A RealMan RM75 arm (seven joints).
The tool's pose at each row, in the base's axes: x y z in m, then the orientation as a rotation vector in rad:
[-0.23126, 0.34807, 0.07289, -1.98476, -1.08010, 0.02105]
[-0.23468, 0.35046, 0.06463, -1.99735, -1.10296, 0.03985]
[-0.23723, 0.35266, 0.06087, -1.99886, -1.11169, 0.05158]
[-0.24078, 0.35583, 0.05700, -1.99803, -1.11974, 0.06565]
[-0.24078, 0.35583, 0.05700, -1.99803, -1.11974, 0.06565]
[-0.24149, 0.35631, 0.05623, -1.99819, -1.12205, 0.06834]
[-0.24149, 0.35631, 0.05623, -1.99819, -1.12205, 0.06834]
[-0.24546, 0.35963, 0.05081, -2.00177, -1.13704, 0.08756]
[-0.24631, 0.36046, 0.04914, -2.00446, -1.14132, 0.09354]
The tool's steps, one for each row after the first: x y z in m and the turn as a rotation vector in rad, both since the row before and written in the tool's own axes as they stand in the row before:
[-0.00342, 0.00271, 0.00816, -0.01087, -0.02661, -0.00360]
[-0.00128, 0.00021, 0.00488, 0.00011, -0.01217, -0.00104]
[-0.00117, -0.00066, 0.00599, 0.00300, -0.01272, -0.00070]
[0.00000, 0.00000, 0.00000, 0.00000, 0.00000, 0.00000]
[-0.00033, -0.00009, 0.00110, 0.00006, -0.00290, -0.00049]
[0.00000, 0.00000, 0.00000, 0.00000, 0.00000, 0.00000]
[-0.00172, 0.00008, 0.00729, -0.00123, -0.02059, -0.00167]
[-0.00041, 0.00033, 0.00198, -0.00161, -0.00663, 0.00032]

